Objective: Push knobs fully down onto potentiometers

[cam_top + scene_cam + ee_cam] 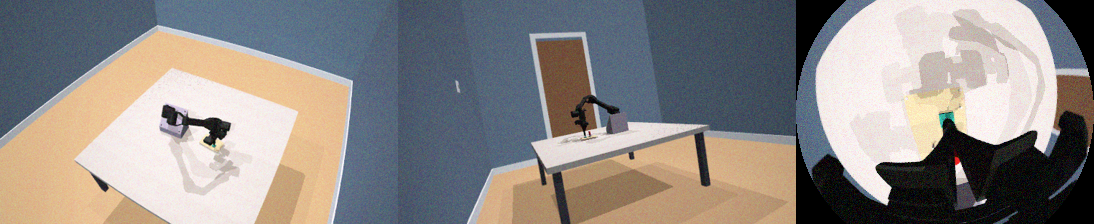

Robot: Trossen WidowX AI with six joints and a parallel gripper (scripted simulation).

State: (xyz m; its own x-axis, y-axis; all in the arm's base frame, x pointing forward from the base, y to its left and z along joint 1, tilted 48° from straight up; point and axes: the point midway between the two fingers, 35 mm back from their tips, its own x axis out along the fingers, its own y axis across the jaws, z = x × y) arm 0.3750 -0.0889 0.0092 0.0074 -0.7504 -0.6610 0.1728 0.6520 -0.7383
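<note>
Now: gripper tip 1 cm above the dark knob. Also, from my gripper tip: red knob (5 cm behind, 1 cm to the left, 1 cm below).
</note>
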